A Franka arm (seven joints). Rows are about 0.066 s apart.
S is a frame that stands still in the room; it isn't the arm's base.
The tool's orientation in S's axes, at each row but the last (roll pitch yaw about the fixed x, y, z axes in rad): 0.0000 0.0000 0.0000; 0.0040 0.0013 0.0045; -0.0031 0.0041 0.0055; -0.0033 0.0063 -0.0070; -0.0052 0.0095 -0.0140; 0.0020 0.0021 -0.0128; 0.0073 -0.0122 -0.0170; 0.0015 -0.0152 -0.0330; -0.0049 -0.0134 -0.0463; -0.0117 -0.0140 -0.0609; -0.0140 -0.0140 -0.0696; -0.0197 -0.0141 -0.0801
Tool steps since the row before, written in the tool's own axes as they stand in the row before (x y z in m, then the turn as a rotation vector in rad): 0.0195 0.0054 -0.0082 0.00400 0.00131 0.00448; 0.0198 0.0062 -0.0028 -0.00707 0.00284 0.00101; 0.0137 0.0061 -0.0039 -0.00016 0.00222 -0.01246; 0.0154 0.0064 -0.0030 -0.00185 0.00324 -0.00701; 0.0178 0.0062 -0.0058 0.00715 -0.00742 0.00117; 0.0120 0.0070 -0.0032 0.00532 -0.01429 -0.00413; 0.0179 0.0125 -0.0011 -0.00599 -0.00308 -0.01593; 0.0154 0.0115 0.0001 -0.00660 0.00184 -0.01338; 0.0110 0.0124 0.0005 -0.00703 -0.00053 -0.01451; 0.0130 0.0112 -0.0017 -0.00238 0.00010 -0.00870; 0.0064 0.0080 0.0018 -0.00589 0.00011 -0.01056; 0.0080 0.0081 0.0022 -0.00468 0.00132 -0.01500
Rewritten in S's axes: 0.0195 0.0054 -0.0082 0.00400 0.00131 0.00448; 0.0198 0.0063 -0.0028 -0.00708 0.00280 0.00103; 0.0137 0.0062 -0.0040 -0.00022 0.00218 -0.01247; 0.0154 0.0063 -0.0031 -0.00187 0.00323 -0.00701; 0.0178 0.0059 -0.0060 0.00706 -0.00751 0.00114; 0.0121 0.0069 -0.0032 0.00513 -0.01435 -0.00417; 0.0181 0.0122 -0.0008 -0.00584 -0.00286 -0.01602; 0.0158 0.0110 0.0004 -0.00633 0.00207 -0.01348; 0.0116 0.0119 0.0006 -0.00686 -0.00028 -0.01460; 0.0137 0.0104 -0.0016 -0.00225 0.00014 -0.00873; 0.0069 0.0076 0.0018 -0.00573 0.00036 -0.01064; 0.0086 0.0075 0.0022 -0.00437 0.00138 -0.01509
